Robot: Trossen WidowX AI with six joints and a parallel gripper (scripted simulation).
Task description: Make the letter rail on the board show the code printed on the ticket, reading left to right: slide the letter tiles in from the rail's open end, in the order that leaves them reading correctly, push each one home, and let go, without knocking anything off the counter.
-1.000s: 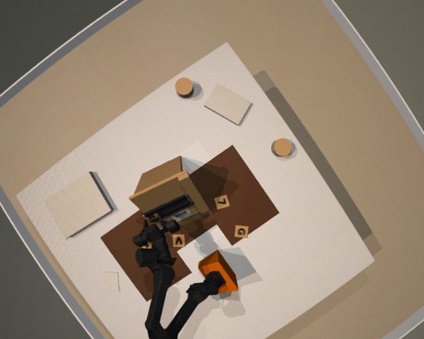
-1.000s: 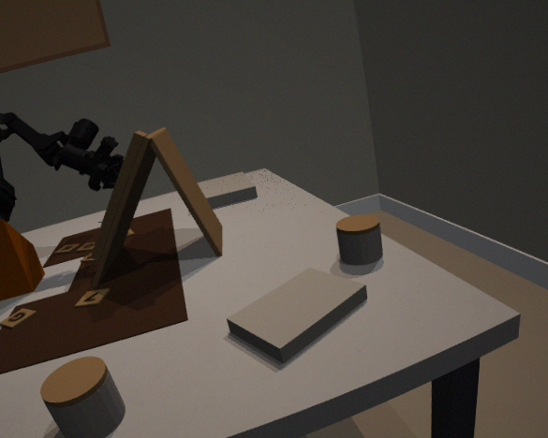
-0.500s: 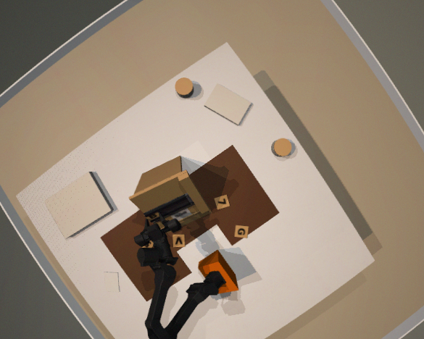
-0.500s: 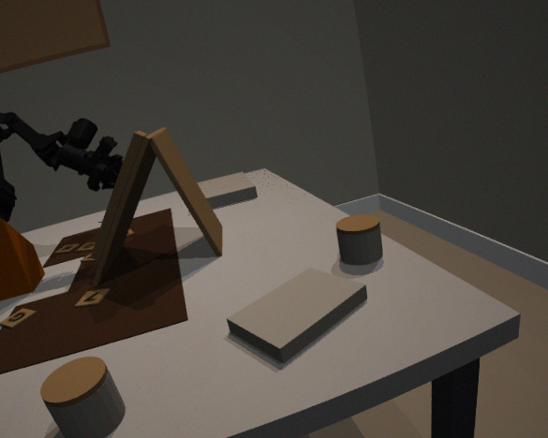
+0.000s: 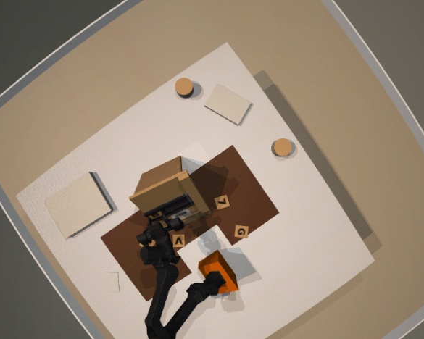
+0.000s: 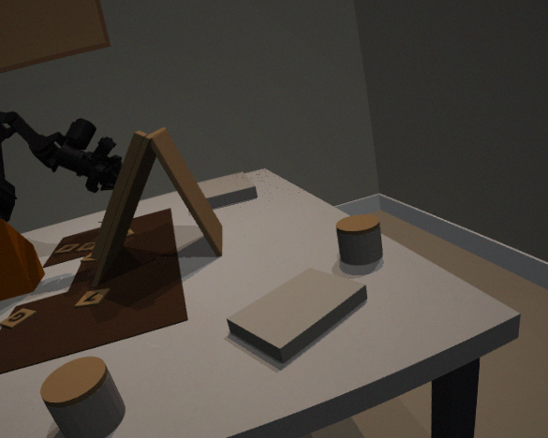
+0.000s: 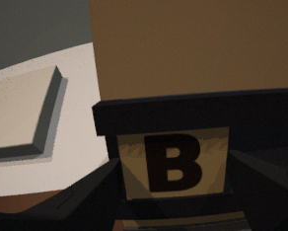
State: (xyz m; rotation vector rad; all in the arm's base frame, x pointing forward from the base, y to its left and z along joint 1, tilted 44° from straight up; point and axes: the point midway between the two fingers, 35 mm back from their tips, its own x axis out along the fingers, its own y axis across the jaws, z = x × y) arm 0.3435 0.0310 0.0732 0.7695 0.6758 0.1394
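The white ticket lies 80 mm to the right of my gripper tip, 80 mm below it and 60 mm behind it. The rest, counted from my gripper tip: brown mat: 170 mm below, 170 mm behind, 60 mm to the right; then pale card: 410 mm to the left, 170 mm behind, 160 mm below; then flat slab: 520 mm to the right, 250 mm ahead, 150 mm below.
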